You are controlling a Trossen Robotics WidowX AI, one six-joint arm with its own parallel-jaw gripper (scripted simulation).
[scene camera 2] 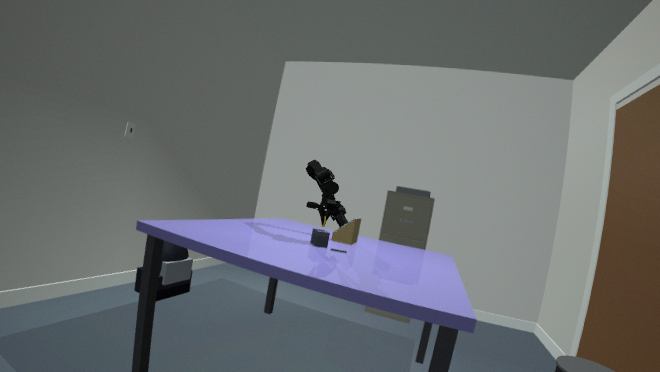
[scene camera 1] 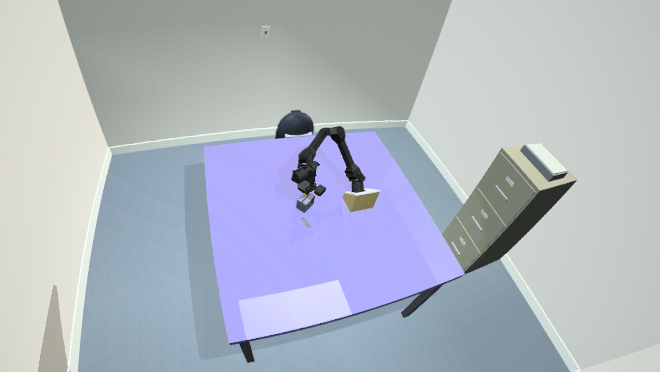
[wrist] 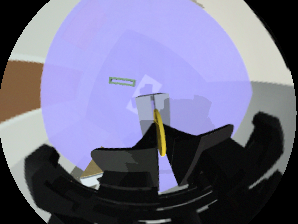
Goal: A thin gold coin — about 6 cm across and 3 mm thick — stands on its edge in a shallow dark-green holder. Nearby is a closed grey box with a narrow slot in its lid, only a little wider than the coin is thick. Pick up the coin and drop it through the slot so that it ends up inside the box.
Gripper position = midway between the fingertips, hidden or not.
Note:
My gripper (wrist: 156, 125) carries a gold coin.

